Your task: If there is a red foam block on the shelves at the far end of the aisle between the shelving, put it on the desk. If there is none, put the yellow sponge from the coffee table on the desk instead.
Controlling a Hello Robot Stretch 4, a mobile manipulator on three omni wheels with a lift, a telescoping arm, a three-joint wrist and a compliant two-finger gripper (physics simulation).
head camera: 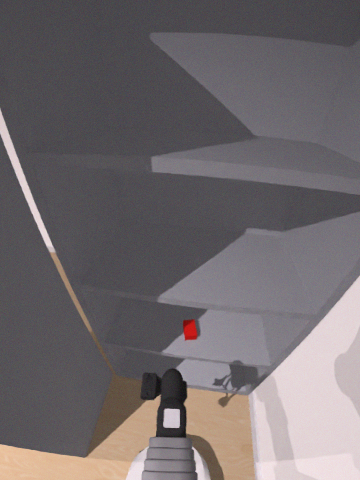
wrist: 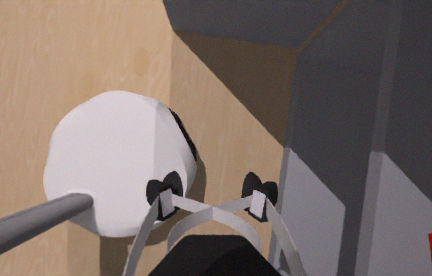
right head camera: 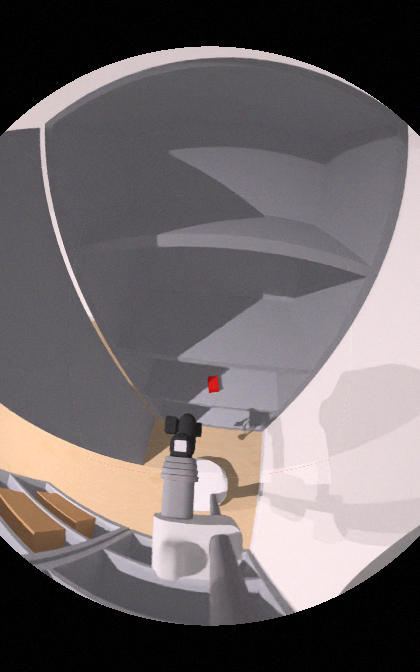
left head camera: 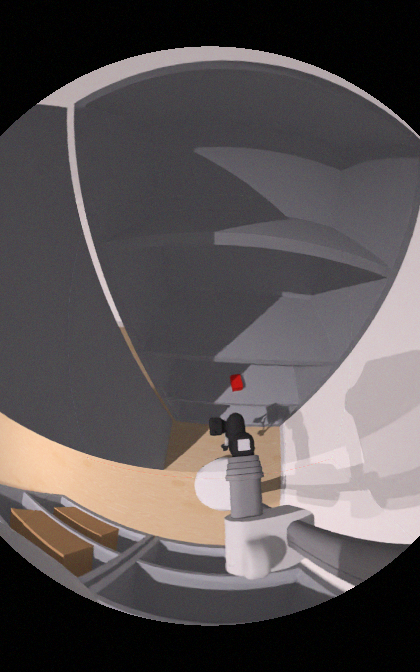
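Pixels of known places: gripper, fingertip midpoint: [wrist: 212,187]; robot's base at its link origin: [wrist: 136,160] [right head camera: 199,483].
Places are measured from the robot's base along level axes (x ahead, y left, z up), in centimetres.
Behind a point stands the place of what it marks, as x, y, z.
Observation:
A red foam block [head camera: 190,329] @(61.8, -8.3, 55.1) [left head camera: 236,382] [right head camera: 213,384] @(61.2, -8.5, 55.1) lies on a low board of the grey shelving [head camera: 240,171] @(49.1, -11.9, 140.5) [left head camera: 280,247] ahead, beyond the wrist. In the wrist view a sliver of the red block [wrist: 430,247] @(58.2, -7.7, 50.7) shows at the right edge. My gripper [wrist: 212,187] @(25.7, 2.2, 63.6) is open, its two fingertips apart with bare floor between them. It points down over the floor in front of the shelving, apart from the block. In the head views the wrist hides the fingers. The desk, the coffee table and the yellow sponge do not show.
A dark panel [head camera: 45,375] @(29.8, 44.8, 75.3) [left head camera: 90,380] stands close on the left. A pale wall [head camera: 320,400] @(24.2, -50.4, 75.5) [right head camera: 370,450] @(7.4, -48.5, 113.2) is on the right. Brown boxes [left head camera: 52,540] [right head camera: 32,522] sit in grey shelving near the bottom left. The robot's white base [wrist: 115,160] @(-0.2, 1.2, 18.7) is beside the gripper.

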